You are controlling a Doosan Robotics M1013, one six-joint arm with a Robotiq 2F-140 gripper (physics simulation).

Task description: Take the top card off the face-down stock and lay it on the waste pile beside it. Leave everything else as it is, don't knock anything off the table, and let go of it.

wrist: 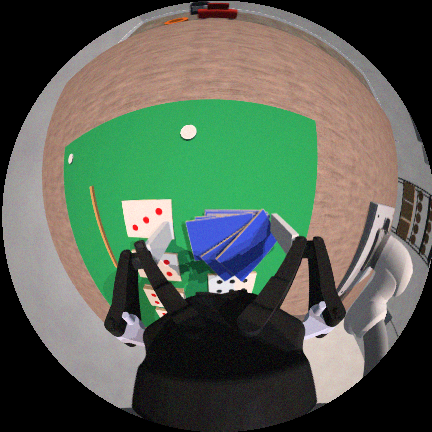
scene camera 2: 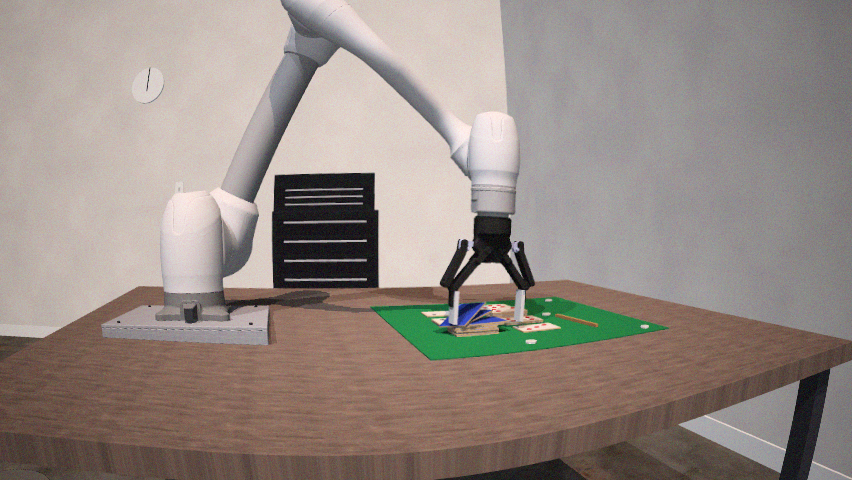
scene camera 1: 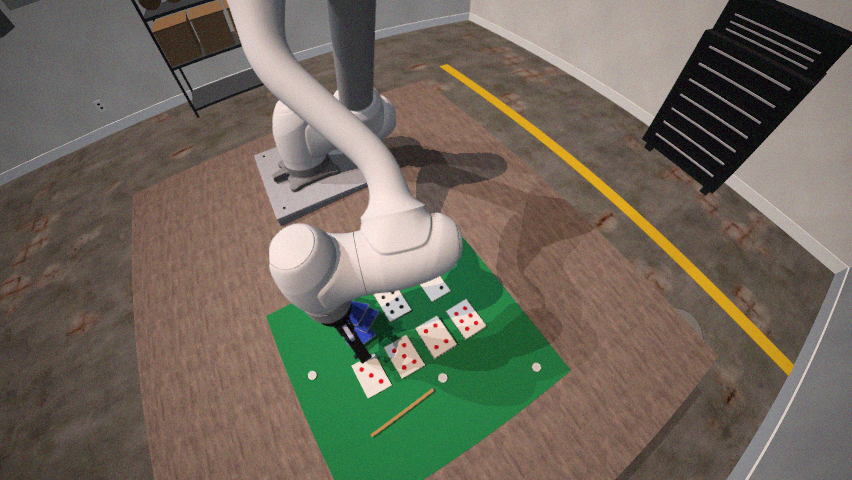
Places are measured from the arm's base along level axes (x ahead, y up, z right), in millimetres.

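Pixels of known places: gripper, fingertip midpoint: [wrist: 219,226] [scene camera 2: 486,322]; arm's base at its link origin: [wrist: 375,246] [scene camera 2: 195,315] [scene camera 1: 308,168].
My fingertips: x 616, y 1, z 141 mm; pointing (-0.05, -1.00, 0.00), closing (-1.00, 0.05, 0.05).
For each thing: its top centre in the pictures, then the offset to it from my fingertips. Level surfaces: height alone.
- face-up black six at its top centre: [wrist: 231,285] [scene camera 1: 392,302] dz -136, dx -20, dy -16 mm
- three at its top centre: [wrist: 145,219] [scene camera 2: 536,326] [scene camera 1: 371,375] dz +7, dx +114, dy -19 mm
- five at its top centre: [wrist: 155,266] [scene camera 2: 520,318] [scene camera 1: 404,356] dz -84, dx +118, dy -16 mm
- four at its top centre: [wrist: 164,300] [scene camera 2: 505,309] [scene camera 1: 435,336] dz -175, dx +122, dy -7 mm
- green mat at its surface level: dy -23 mm
- black-pip card at its top centre: [scene camera 2: 442,312] [scene camera 1: 432,283] dz -255, dx -8, dy -19 mm
- wooden stick at its top centre: [wrist: 100,230] [scene camera 2: 576,318] [scene camera 1: 402,412] dz -9, dx +228, dy -16 mm
The blue-backed face-down stock [scene camera 1: 363,316] [scene camera 2: 473,313] [wrist: 215,235] is disordered: several cards are fanned out and twisted, and some are tilted up on its robot-base side. My gripper [scene camera 2: 486,321] [wrist: 219,226] is open, its fingers low on either side of the stock. The base-side finger is right at the tilted cards' edge; contact is unclear. The other finger is apart from the stock, by the red-pip cards. The face-up black six [scene camera 1: 393,305] [wrist: 231,284] lies beside the stock, partly covered by blue cards in the wrist view. Which face-up pile is the waste is not marked.
Red-pip cards, a three [scene camera 1: 370,376] [wrist: 146,218], five [scene camera 1: 405,355], four [scene camera 1: 435,337] and six [scene camera 1: 466,319], lie in a row on the green mat [scene camera 1: 476,432]. A black-pip card [scene camera 1: 435,288], a wooden stick [scene camera 1: 402,412] and white discs [scene camera 1: 312,375] [scene camera 1: 442,378] also lie there.
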